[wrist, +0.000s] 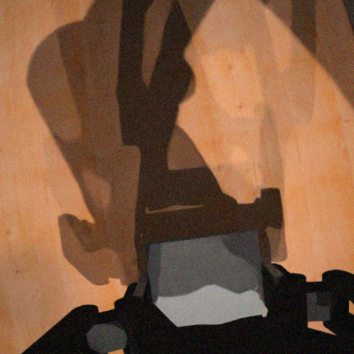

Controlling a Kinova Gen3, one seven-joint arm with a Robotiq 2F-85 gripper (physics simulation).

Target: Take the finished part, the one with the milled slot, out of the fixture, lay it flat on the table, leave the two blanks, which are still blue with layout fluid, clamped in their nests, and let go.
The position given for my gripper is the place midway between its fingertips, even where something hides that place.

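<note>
Finished part (pixel 209 279), visible. My gripper (pixel 204 281), visible.
</note>
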